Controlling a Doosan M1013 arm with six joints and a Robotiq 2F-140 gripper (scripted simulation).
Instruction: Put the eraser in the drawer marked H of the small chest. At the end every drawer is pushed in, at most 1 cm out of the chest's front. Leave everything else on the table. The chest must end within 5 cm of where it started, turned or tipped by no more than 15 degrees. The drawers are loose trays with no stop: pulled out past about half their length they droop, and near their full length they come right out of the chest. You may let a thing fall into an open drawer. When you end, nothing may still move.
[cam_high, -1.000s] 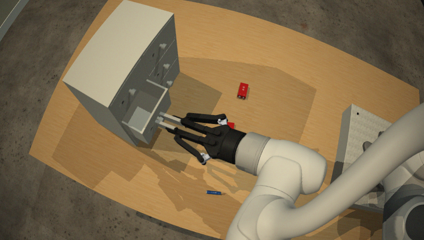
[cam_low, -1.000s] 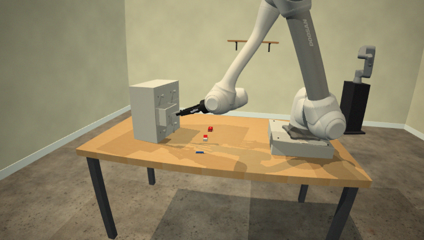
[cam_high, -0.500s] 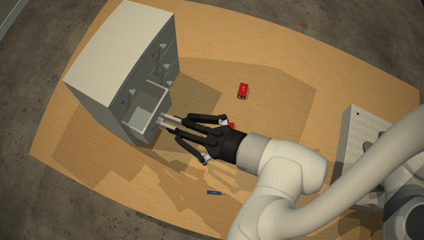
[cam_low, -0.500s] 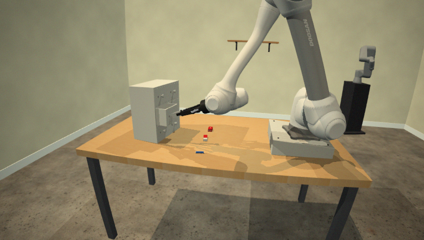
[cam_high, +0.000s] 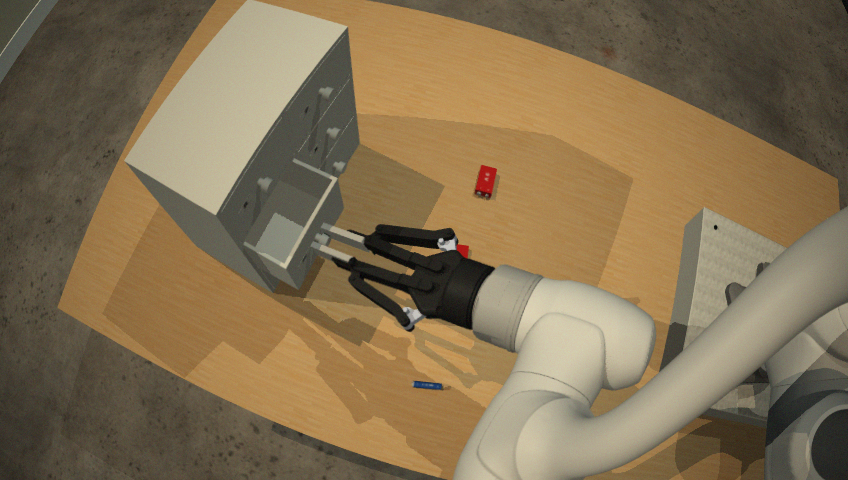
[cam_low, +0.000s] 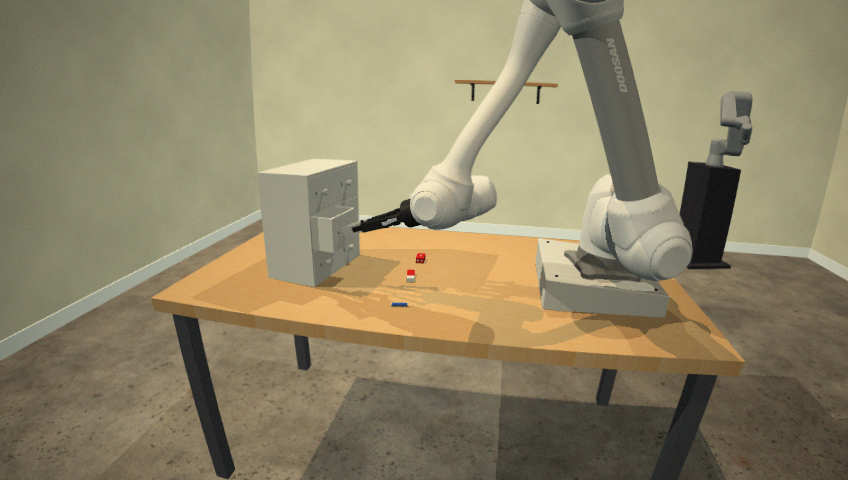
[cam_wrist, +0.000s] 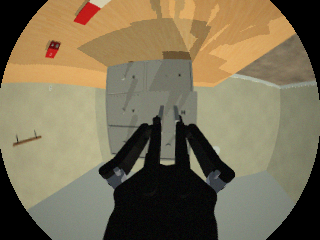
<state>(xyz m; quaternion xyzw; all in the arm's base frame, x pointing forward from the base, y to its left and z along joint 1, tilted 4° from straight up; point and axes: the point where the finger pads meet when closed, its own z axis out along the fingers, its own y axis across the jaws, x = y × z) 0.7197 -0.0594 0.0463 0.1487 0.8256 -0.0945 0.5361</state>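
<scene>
Right now my hand is 160 mm past the eraser, 160 mm above it and 40 mm to the left of it. The rest, counted from my hand: thin blue pen: 170 mm below, 150 mm to the left, 130 mm behind.
</scene>
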